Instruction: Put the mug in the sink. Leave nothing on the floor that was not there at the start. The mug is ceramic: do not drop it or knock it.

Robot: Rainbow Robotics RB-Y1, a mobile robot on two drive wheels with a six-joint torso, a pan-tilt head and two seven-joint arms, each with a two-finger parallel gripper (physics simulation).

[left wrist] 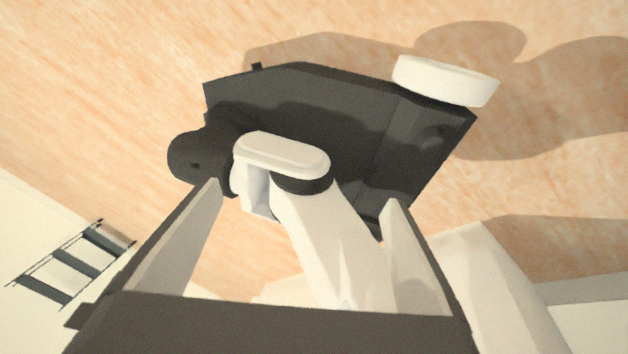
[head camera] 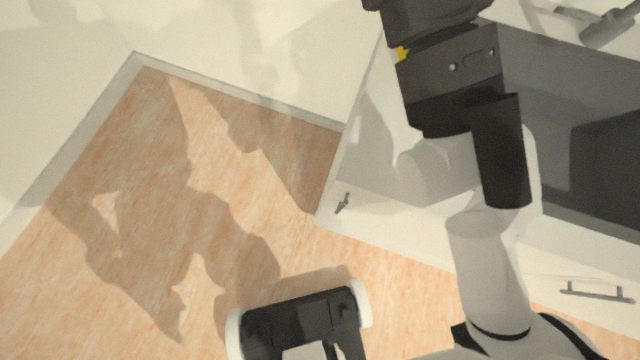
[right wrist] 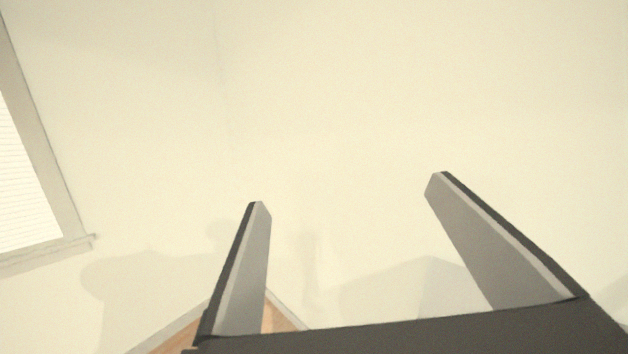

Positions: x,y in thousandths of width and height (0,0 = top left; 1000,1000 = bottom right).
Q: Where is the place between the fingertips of my left gripper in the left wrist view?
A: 485,561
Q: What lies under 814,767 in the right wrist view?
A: My right gripper.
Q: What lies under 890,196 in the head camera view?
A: A sink counter.
